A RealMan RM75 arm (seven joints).
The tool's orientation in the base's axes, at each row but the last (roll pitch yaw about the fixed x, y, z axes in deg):
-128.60 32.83 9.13
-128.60 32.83 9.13
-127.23 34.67 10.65
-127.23 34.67 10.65
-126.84 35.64 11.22
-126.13 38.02 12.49
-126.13 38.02 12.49
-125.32 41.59 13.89
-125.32 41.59 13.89
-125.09 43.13 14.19
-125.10 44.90 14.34
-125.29 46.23 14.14
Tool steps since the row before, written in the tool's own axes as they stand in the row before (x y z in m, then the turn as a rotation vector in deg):
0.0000 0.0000 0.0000 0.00 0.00 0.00
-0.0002 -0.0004 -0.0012 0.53 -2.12 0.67
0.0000 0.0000 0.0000 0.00 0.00 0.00
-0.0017 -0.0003 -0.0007 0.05 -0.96 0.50
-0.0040 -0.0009 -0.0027 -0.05 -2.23 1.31
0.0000 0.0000 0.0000 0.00 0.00 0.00
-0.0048 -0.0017 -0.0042 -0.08 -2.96 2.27
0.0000 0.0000 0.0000 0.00 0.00 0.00
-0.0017 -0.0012 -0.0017 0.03 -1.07 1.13
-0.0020 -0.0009 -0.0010 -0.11 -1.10 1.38
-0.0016 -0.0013 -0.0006 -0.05 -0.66 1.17
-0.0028 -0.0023 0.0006 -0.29 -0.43 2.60
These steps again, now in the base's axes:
0.0000 0.0000 0.0000 0.00 0.00 0.00
0.0005 -0.0006 0.0010 0.81 2.00 0.75
0.0000 0.0000 0.0000 0.00 0.00 0.00
-0.0009 -0.0006 0.0015 0.12 1.02 0.35
-0.0015 -0.0020 0.0042 0.07 2.45 0.84
0.0000 0.0000 0.0000 0.00 0.00 0.00
-0.0009 -0.0026 0.0060 -0.20 3.62 0.88
0.0000 0.0000 0.0000 0.00 0.00 0.00
0.0002 -0.0007 0.0026 -0.21 1.54 0.14
-0.0005 -0.0004 0.0023 -0.44 1.71 0.15
-0.0002 0.0002 0.0021 -0.46 1.26 -0.06
-0.0013 0.0016 0.0031 -1.58 2.05 -0.59

